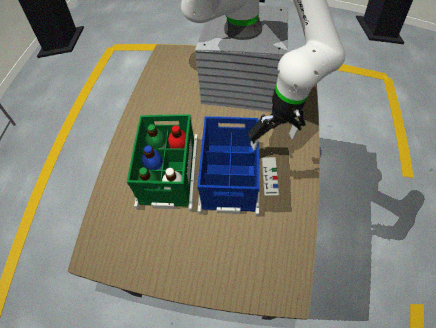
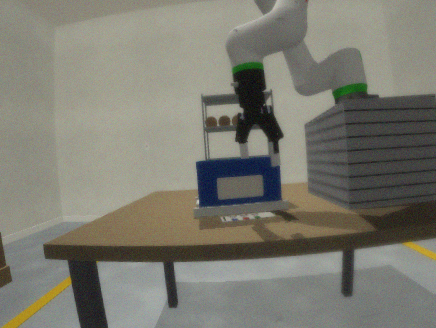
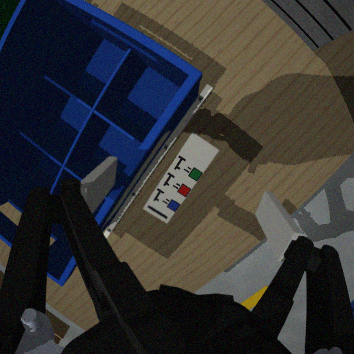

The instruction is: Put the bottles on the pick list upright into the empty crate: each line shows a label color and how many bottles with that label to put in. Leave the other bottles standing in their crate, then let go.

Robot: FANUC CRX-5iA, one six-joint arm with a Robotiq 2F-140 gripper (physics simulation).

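Frame: origin at the arm's base, x right, y down, z ahead, level; centimetres.
Where they show: gripper, fingertip midpoint: [image 1: 272, 141] [image 2: 259, 164] [image 3: 189, 187]; arm's base at its link origin: [image 1: 243, 28].
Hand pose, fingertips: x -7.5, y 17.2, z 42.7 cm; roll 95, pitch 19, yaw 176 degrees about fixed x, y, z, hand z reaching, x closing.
Observation:
Each offset is from my fingertips to the top centre of the thing. Level surfaces: height alone.
My gripper [image 1: 274, 138] [image 2: 259, 154] [image 3: 189, 187] is open and empty, one finger near the blue crate's right wall and the other beyond the pick list. The pick list @[dx -0.3, dy +15.4, dz +4.6 cm] [image 1: 270, 162] [image 2: 247, 217] [image 3: 200, 148] shows a 1 beside green, red and blue squares. The blue crate [image 1: 207, 198] [image 2: 206, 182] [image 3: 191, 82] has six compartments and no bottles show in it. The green crate @[dx +37.8, dy -1.9, dz +2.1 cm] [image 1: 177, 198] holds upright bottles: green @[dx +41.9, dy -0.7, dz -7.2 cm] [image 1: 154, 138] back left, red @[dx +33.1, dy -0.7, dz -6.2 cm] [image 1: 176, 139] back right, blue @[dx +42.2, dy -0.7, dz +1.9 cm] [image 1: 151, 159] middle left, green-capped @[dx +42.9, dy -0.7, dz +10.6 cm] [image 1: 144, 174] front left, white @[dx +33.9, dy -0.7, dz +11.0 cm] [image 1: 171, 177] front right. The green-capped bottle's label is hidden.
The arm's grey ribbed pedestal [image 1: 237, 80] [image 2: 380, 155] stands behind the crates on the wooden table @[dy +15.6 cm] [image 1: 200, 260] [image 2: 150, 220] [image 3: 240, 55]. White rails @[dx +27.9, dy +12.6, dz +2.5 cm] [image 1: 195, 170] border the crates. A shelf rack [image 2: 204, 130] stands by the far wall.

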